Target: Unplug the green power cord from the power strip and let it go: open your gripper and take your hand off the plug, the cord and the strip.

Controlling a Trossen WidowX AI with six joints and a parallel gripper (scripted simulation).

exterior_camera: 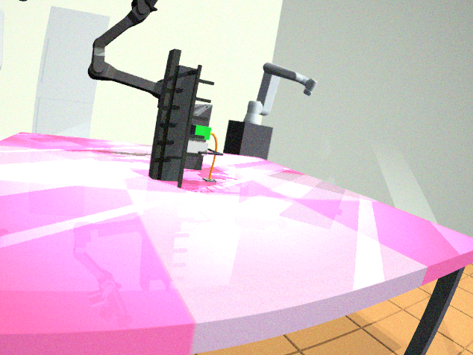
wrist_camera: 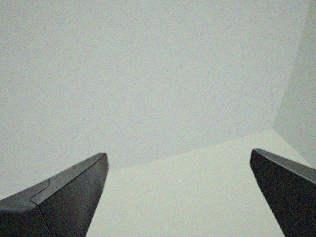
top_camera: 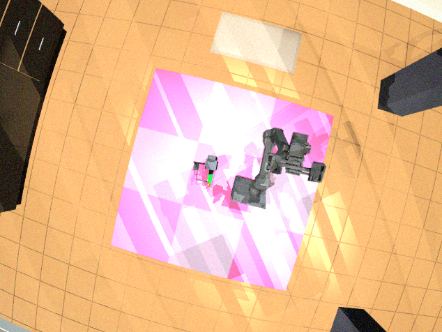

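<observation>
Right now my gripper tip is 260 mm short of the green plug, 90 mm to the right of it and 600 mm above it.
</observation>
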